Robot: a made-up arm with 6 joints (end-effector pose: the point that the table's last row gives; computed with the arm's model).
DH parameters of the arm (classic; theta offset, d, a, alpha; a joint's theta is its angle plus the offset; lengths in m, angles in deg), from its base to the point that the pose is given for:
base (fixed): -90 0.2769 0.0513 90
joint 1: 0 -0.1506 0.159 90
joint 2: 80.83 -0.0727 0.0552 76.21
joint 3: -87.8 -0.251 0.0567 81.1
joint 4: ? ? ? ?
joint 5: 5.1 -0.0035 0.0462 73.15
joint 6: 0 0.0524 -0.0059 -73.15
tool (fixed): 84.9 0.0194 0 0
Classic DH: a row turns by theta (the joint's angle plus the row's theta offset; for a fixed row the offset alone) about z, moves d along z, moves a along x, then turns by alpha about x.
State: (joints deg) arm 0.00 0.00 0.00 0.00 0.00 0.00
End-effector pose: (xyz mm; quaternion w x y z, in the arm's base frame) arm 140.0 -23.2 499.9 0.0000 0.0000 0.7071 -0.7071
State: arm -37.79 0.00 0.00 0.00 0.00 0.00
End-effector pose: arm 140.0 -165.8 470.4 0.0000 0.0000 0.8980 -0.4400
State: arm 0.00 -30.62 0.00 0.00 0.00 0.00
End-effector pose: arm 46.2 -54.7 499.9 0.1867 -0.1867 0.6820 -0.6820
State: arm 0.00 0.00 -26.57 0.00 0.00 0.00
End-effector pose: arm 175.4 -6.8 457.1 0.1171 0.1946 -0.6630 0.7133
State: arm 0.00 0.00 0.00 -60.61 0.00 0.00
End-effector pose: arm 140.0 23.6 509.0 0.0000 0.0000 0.2537 -0.9673
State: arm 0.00 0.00 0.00 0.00 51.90 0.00
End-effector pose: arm 87.2 -23.2 519.4 0.3094 0.3094 0.6358 -0.6358
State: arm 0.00 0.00 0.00 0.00 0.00 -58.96
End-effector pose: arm 139.5 -19.4 518.7 0.1304 0.0713 -0.2838 0.9473
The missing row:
joint 4: -13.96 0.0364 -0.0091 -90
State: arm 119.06 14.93 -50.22 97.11 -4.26 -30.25
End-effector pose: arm 189.5 4.1 207.0 0.3495 -0.2724 -0.3302 0.8335
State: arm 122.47 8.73 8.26 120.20 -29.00 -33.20
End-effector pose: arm 188.7 60.1 144.0 0.0878 0.2661 -0.4167 0.8648
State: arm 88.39 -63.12 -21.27 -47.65 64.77 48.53
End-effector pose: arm -87.9 166.7 357.0 0.2134 -0.8468 0.2221 -0.4336
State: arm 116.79 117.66 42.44 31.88 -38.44 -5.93
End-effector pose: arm 323.9 232.5 353.8 0.3961 0.6940 -0.0480 -0.5992
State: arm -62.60 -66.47 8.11 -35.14 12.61 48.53
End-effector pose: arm -59.1 -307.2 297.9 0.6499 0.0055 0.7590 0.0402
